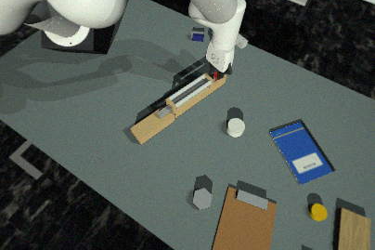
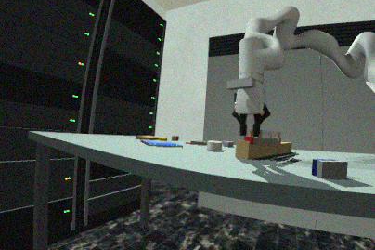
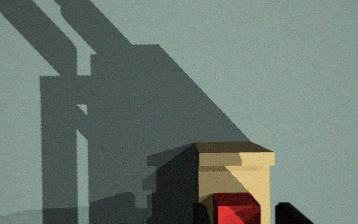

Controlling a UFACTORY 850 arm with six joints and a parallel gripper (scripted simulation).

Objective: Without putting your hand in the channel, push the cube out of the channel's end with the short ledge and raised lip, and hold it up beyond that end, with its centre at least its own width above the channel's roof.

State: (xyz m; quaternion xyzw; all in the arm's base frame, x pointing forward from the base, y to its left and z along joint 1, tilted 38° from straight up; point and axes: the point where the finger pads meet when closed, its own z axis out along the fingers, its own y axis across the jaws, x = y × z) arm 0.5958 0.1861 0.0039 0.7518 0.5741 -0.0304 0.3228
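The red cube is 30 mm below my hand. Round my hand: blue-and-grey block 210 mm to the left, 190 mm behind, 70 mm below; then yellow disc 520 mm ahead, 300 mm to the right, 80 mm below; then grey hexagonal block 450 mm to the right, 170 mm ahead, 80 mm below.
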